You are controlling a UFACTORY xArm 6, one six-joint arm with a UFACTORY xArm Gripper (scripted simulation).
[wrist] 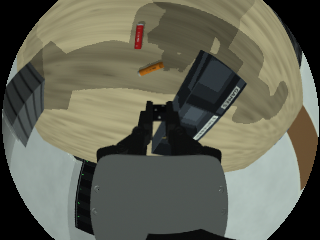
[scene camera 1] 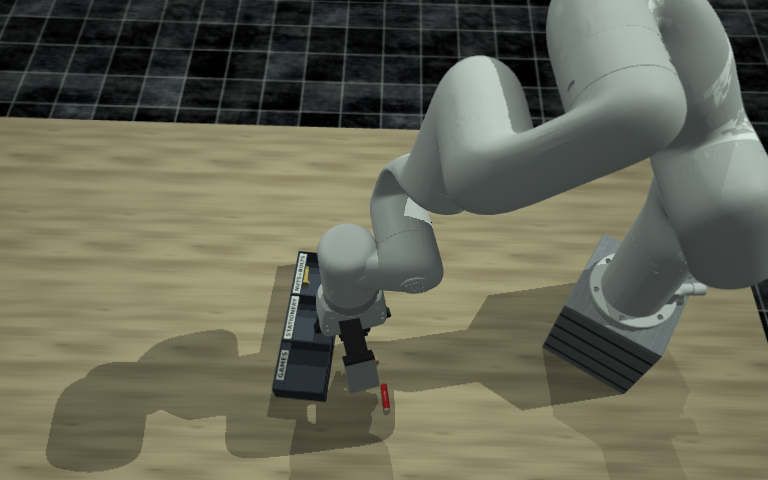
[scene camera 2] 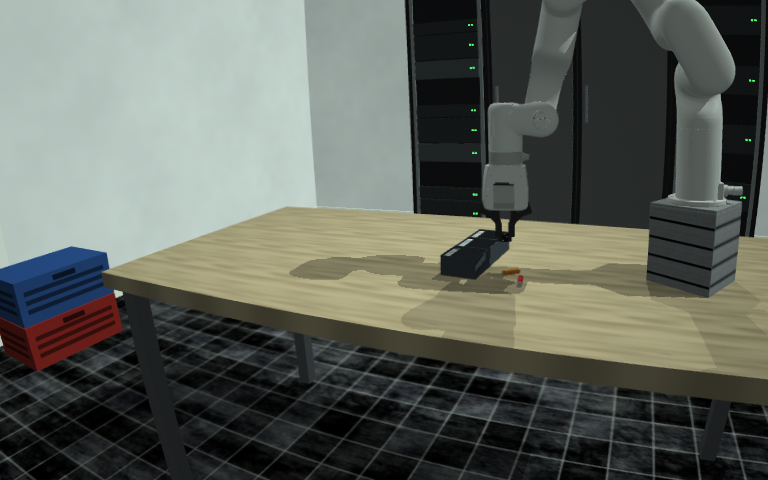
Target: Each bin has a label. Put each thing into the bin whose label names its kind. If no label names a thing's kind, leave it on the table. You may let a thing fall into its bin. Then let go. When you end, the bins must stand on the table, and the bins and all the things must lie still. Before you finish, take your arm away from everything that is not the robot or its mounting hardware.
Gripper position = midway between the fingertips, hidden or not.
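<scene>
My gripper (scene camera 1: pixel 353 336), (wrist: pixel 159 109). Dark three-part bin (scene camera 1: pixel 308 369), (wrist: pixel 217 81), (scene camera 2: pixel 471 258).
</scene>
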